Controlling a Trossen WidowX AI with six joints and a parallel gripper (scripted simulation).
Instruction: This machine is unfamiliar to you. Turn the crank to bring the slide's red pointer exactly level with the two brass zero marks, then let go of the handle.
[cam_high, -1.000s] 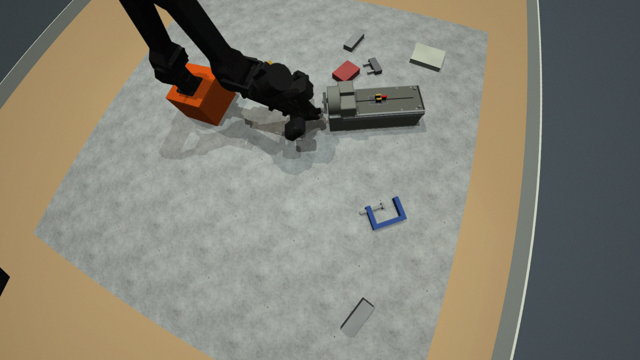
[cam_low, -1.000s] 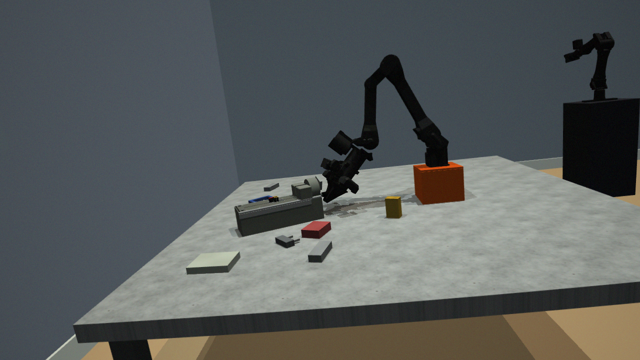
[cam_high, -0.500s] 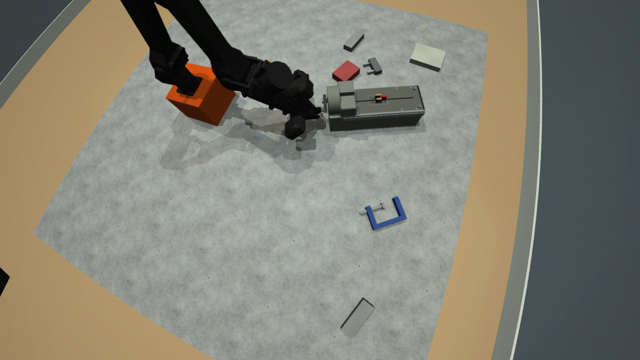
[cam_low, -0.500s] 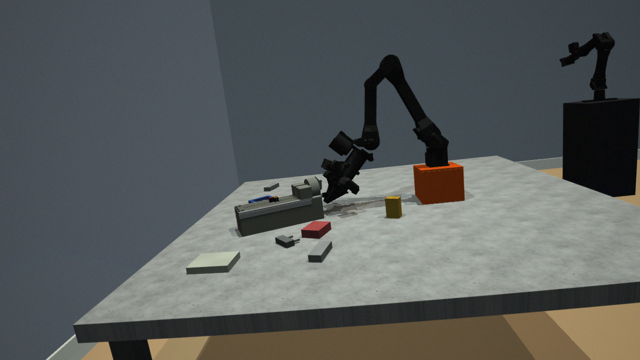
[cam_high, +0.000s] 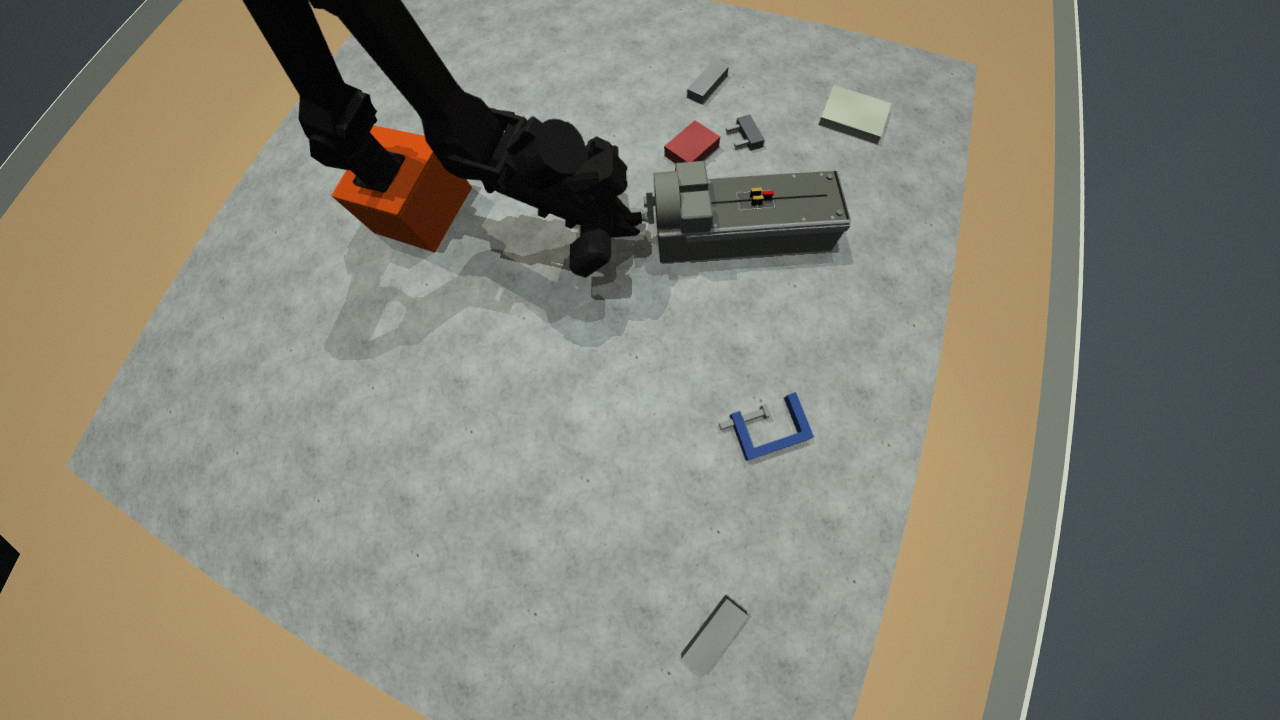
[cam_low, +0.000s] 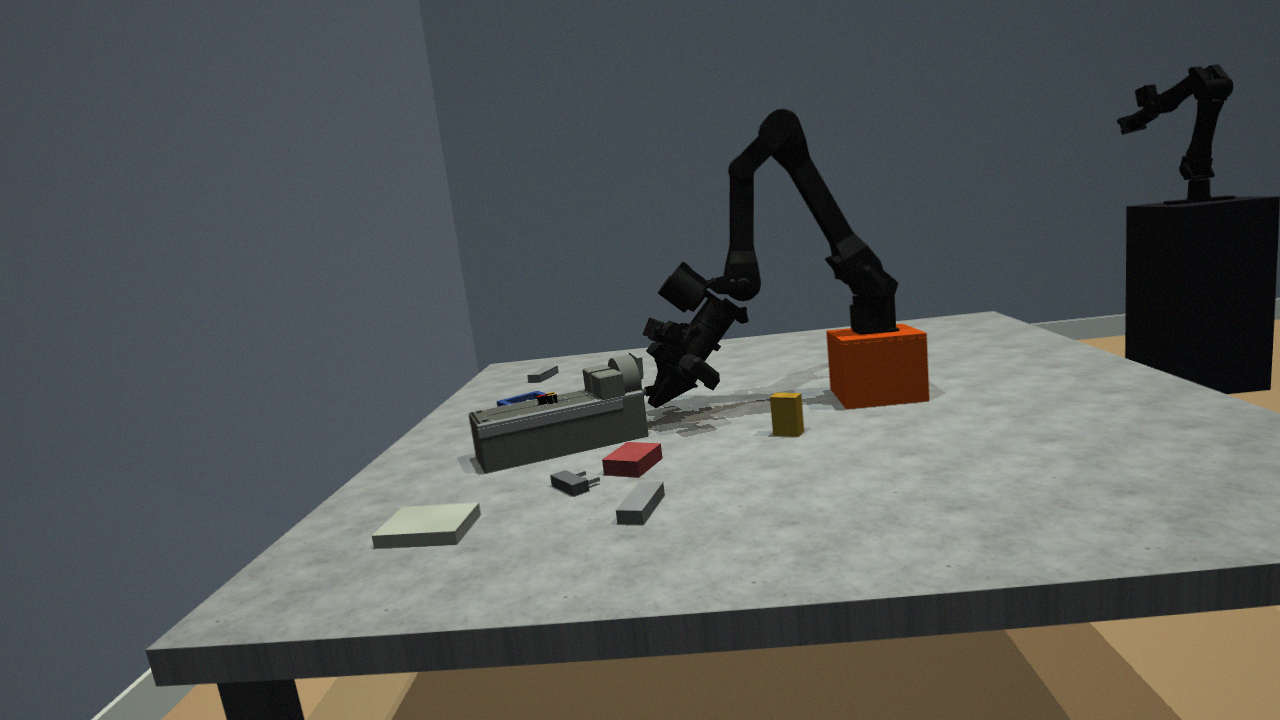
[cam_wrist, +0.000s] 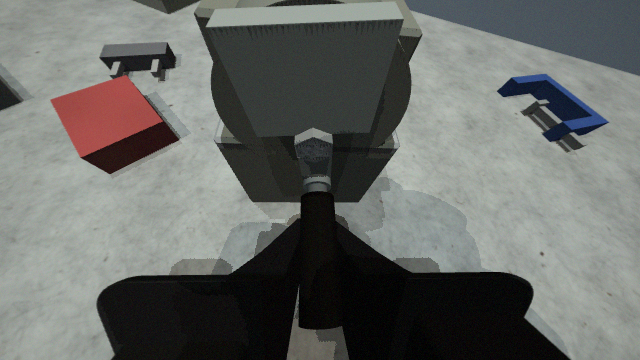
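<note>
The red pointer lies 160 mm ahead of my gripper tip, 80 mm to the left of it and 50 mm above it. Also, from my gripper tip: black crank handle (30 mm above, 20 mm behind, 10 mm to the right); then yellow block (210 mm behind, 110 mm to the left); then red block (190 mm to the left, 20 mm below, 20 mm ahead).
</note>
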